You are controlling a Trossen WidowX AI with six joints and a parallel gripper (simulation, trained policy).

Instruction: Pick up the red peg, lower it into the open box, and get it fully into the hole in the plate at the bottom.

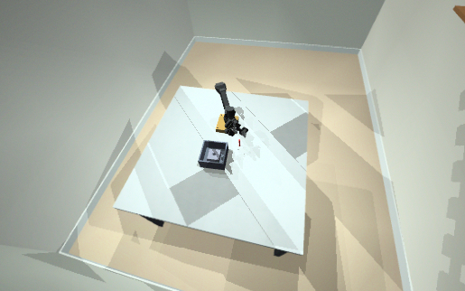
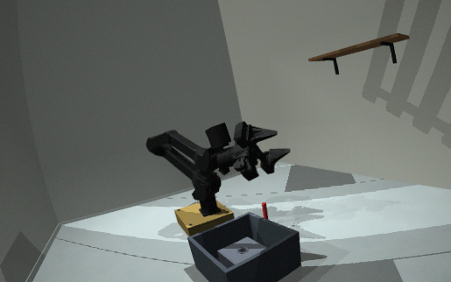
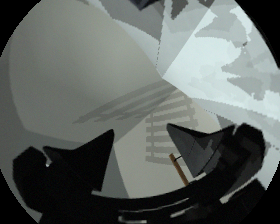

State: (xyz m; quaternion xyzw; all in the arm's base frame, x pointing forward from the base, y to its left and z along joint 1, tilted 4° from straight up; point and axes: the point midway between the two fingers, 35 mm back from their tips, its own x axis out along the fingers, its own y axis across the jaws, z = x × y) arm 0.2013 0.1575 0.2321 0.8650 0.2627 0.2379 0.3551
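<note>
My gripper tip is now 23 cm above the red peg, 9 cm past it and 4 cm to the left of it. Also, from my gripper tip: dark box: 24 cm below, 20 cm to the right, 8 cm ahead; light grey plate: 22 cm below, 20 cm to the right, 8 cm ahead.
</note>
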